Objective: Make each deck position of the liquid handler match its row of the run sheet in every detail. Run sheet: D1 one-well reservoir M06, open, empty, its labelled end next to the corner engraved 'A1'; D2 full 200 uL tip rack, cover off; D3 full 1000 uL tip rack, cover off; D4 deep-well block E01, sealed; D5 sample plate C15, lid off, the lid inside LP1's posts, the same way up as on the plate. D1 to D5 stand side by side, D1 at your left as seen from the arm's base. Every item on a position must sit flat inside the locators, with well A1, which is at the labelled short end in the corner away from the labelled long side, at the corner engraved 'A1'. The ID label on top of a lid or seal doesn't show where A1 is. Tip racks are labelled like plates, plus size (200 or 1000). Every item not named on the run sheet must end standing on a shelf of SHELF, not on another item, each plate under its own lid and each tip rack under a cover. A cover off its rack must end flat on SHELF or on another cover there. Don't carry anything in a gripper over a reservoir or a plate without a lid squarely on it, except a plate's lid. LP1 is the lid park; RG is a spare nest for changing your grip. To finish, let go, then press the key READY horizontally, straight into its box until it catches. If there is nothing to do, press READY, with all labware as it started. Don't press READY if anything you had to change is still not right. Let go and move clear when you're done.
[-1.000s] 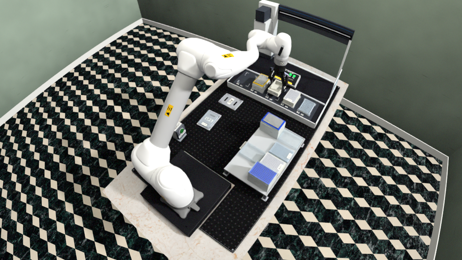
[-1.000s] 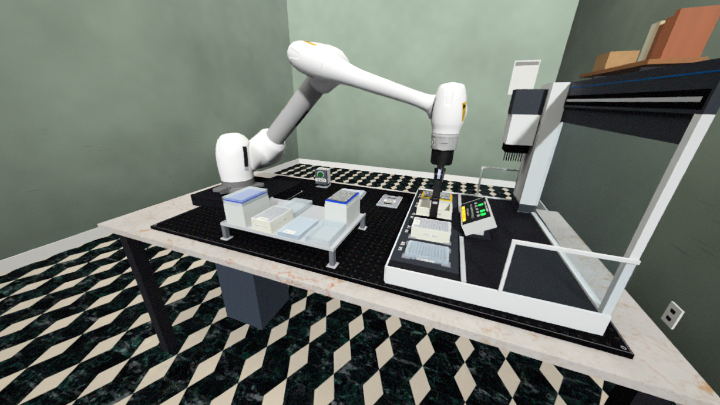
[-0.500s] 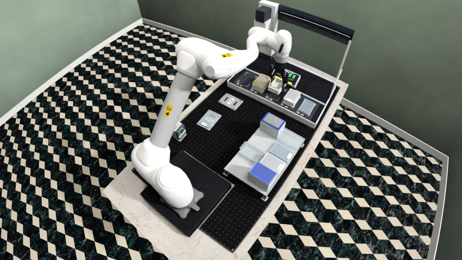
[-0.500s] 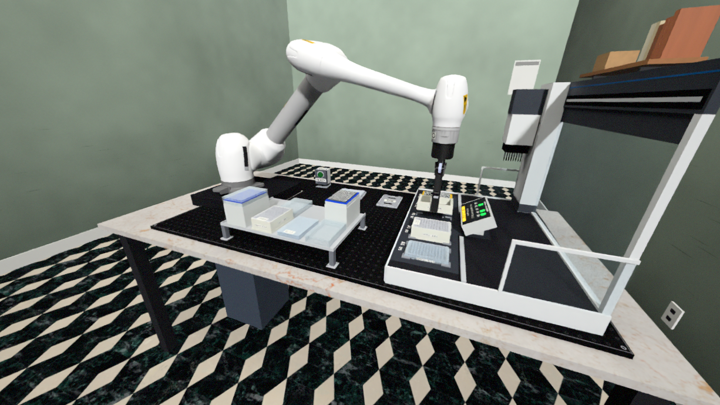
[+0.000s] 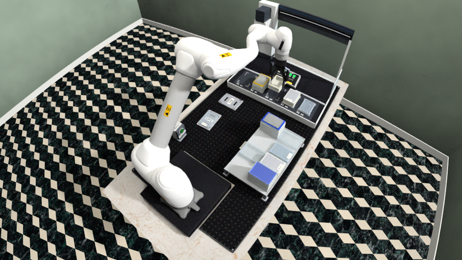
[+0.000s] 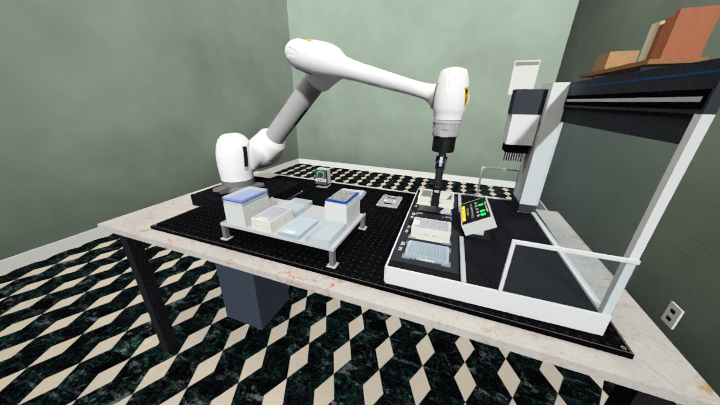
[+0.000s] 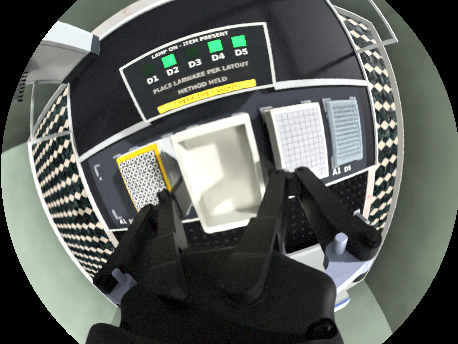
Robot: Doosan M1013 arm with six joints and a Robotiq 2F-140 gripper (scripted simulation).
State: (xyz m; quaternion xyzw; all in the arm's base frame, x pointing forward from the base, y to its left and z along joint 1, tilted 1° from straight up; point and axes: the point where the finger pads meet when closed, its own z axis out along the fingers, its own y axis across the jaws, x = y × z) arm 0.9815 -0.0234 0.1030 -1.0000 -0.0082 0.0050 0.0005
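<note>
My gripper is now 12 cm to the right of the yellow-rimmed tip rack, 6 cm above it and 1 cm past it. From my hand the other things lie so: white one-well reservoir: 2 cm below; clear plate: 25 cm to the right, 10 cm below; blue-rimmed tip rack: 33 cm behind, 14 cm to the right, 3 cm below.
</note>
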